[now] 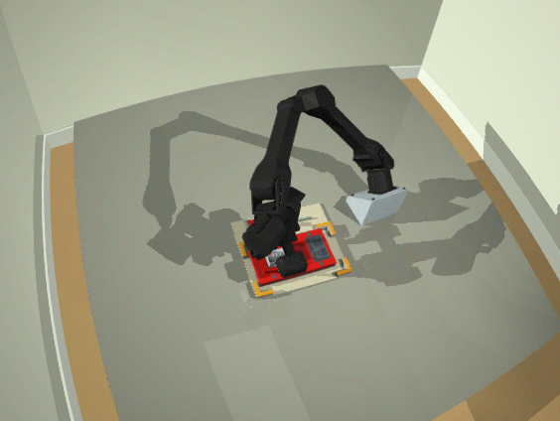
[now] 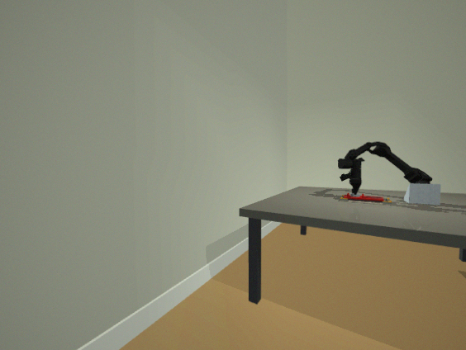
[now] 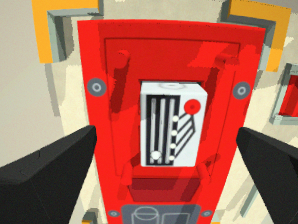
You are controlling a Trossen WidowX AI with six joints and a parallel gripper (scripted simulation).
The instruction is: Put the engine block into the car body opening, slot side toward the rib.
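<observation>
My gripper tip is now 20 mm above the engine block.
</observation>
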